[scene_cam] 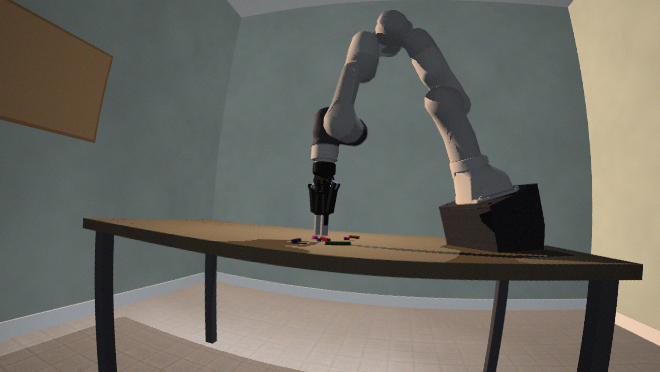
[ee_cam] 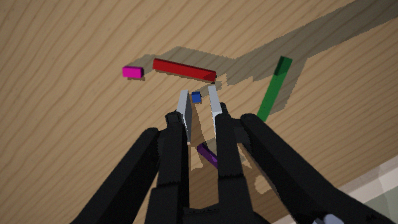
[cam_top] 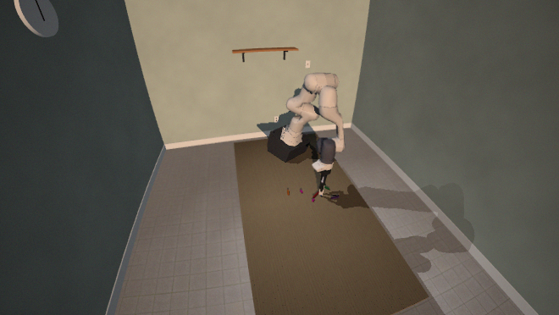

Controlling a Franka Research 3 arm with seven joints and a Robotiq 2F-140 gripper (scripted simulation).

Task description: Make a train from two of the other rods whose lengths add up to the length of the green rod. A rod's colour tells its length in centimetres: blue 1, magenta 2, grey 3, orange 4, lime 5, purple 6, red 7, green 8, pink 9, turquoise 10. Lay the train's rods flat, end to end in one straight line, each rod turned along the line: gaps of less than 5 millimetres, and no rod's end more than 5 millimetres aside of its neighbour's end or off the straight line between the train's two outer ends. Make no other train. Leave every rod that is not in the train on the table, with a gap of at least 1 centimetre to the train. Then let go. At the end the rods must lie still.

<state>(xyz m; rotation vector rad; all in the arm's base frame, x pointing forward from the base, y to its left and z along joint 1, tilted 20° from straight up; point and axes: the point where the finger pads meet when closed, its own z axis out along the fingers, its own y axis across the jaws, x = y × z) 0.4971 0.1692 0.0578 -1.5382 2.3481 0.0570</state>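
Now: hand 50 mm above the blue rod. The rest, counted from my hand: purple rod: 100 mm to the left, 50 mm below, 30 mm ahead; then red rod: 50 mm below, 30 mm to the right; then green rod: 80 mm behind, 50 mm below, 40 mm to the left.
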